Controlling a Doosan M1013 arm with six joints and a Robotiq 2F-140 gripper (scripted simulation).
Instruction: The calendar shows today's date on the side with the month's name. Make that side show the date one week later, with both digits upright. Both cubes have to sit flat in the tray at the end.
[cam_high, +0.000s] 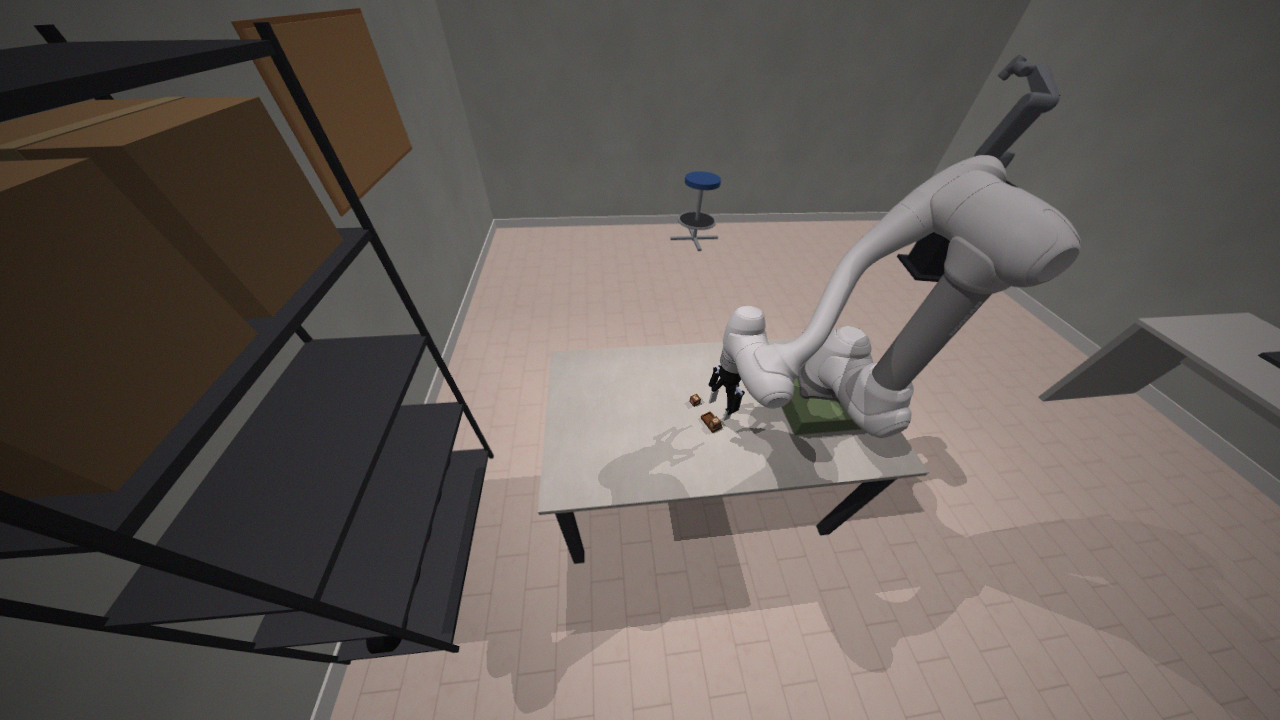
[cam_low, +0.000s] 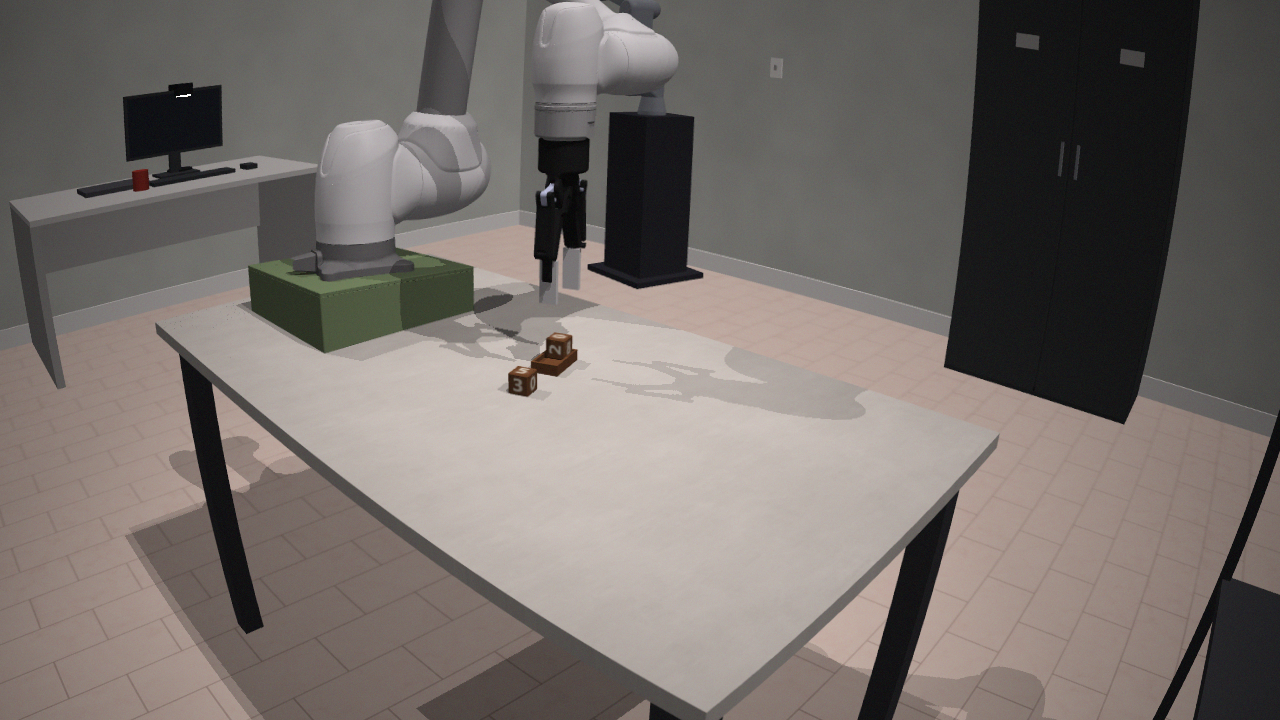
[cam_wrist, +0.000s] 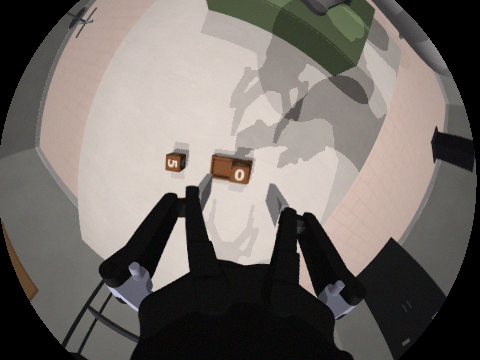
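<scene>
The brown tray lies 130 mm below my hand, 20 mm to the right of it and 10 mm ahead of it. Also, from my hand: brown cube: 120 mm below, 110 mm to the right, 70 mm ahead.
</scene>
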